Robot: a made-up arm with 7 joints.
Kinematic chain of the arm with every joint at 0, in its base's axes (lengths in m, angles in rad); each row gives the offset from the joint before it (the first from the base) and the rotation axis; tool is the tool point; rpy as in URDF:
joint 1: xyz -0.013 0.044 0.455 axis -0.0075 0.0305 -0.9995
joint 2: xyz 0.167 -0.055 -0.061 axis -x
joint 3: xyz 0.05 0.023 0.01 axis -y
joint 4: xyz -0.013 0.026 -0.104 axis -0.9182 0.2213 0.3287
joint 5: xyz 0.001 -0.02 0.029 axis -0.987 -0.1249 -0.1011
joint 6: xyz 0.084 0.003 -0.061 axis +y
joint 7: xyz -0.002 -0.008 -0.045 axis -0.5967 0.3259 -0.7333
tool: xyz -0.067 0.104 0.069 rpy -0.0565 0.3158 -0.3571
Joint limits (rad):
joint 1: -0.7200..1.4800
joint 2: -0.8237..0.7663
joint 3: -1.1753..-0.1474
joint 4: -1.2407..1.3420
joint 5: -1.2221..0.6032
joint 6: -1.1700..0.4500
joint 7: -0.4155..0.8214
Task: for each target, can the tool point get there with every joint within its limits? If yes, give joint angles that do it. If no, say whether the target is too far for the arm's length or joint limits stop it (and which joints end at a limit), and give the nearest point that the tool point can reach.
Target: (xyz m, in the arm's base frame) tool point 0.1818 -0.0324 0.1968
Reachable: yes | joints 0.5805 0.6053 -0.3471 0.2987 -0.6330 -0.7758 0.4244
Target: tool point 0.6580 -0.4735 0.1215
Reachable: no: too far | nearest point 0.2728 -0.1748 0.2444 | short by 0.503 m
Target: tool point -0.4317 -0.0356 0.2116
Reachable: no: joint limits stop it (at a limit: joint 1, joint 2, joint 4, joint 7) | nearest point -0.2250 -0.0901 0.2473 | short by 0.217 m
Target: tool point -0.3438 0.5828 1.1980
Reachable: no: too far | nearest point -0.0231 0.2357 0.5278 | short by 0.820 m
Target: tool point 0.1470 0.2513 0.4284
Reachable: yes | joints -0.4533 -0.4563 -0.2733 -0.0194 -0.6239 -0.0440 0.3658
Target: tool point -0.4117 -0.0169 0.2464
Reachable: no: joint limits stop it (at a limit: joint 1, joint 2, joint 4, joint 7) | nearest point -0.2226 -0.0749 0.2622 | short by 0.198 m
